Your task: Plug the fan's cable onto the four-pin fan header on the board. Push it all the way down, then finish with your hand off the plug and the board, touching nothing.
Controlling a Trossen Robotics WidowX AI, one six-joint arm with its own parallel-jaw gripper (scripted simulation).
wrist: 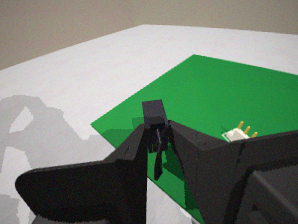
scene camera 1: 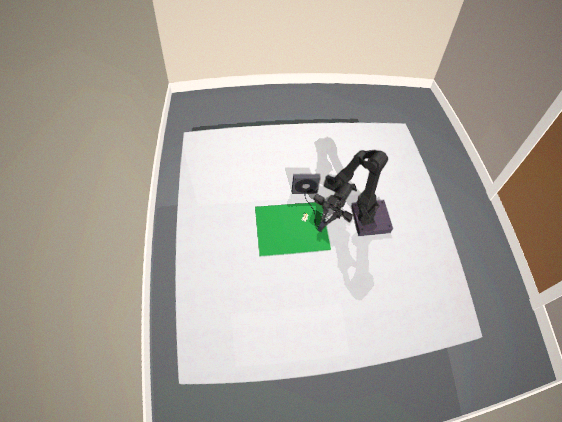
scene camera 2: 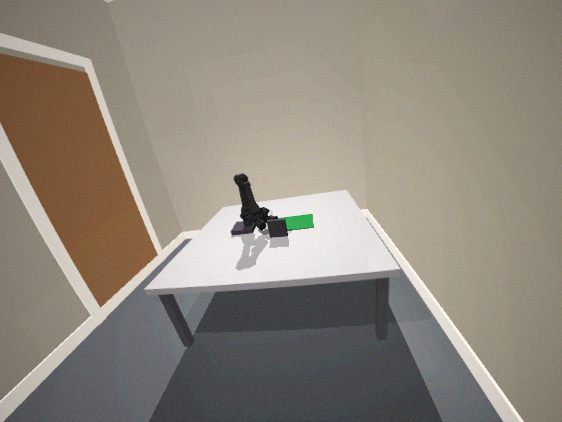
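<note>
My gripper (wrist: 155, 127) is visible to me, and so is a fan plug (wrist: 154, 114). Then there is a green board (scene camera 1: 280, 229), and I see that board (wrist: 213, 96) from my wrist as well.
</note>
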